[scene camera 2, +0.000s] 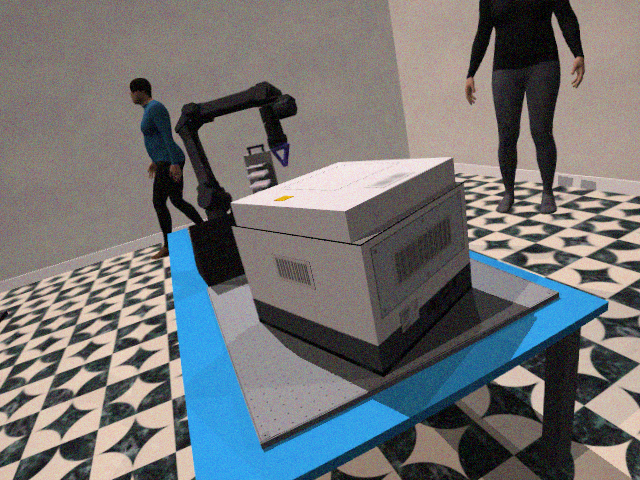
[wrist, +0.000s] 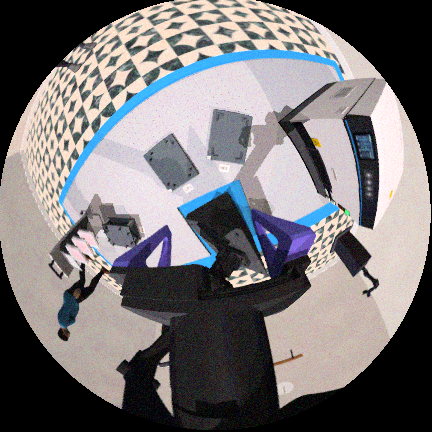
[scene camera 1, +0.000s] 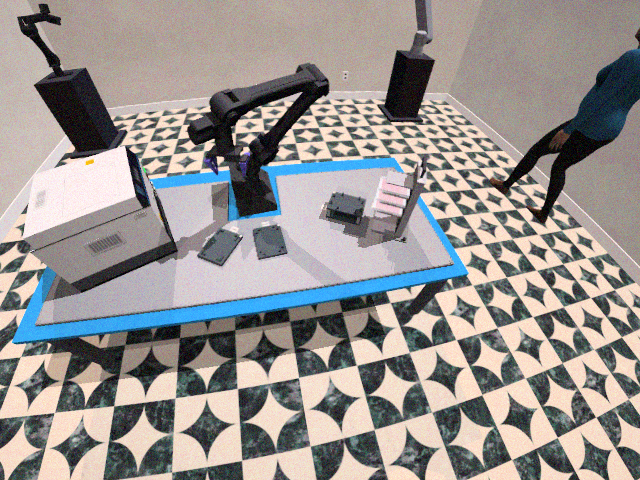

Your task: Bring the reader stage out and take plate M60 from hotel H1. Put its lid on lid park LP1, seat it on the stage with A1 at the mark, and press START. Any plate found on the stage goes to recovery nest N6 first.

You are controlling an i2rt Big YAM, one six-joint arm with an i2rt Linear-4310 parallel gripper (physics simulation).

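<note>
The reader is a big white box at the table's left end. Its dark screen and button panel shows in the wrist view; no stage is seen sticking out, and button labels are unreadable. Hotel H1 stands at the other end with several pink plates; M60 cannot be singled out. Two flat dark nests lie mid-table; their labels are too small to read surely. My gripper is open and empty, high above the table near the arm's base.
A raised dark nest stands beside the hotel. The arm's black base is at the table's back edge. A person in blue and one in black stand off the table. Two pedestals with arms stand behind.
</note>
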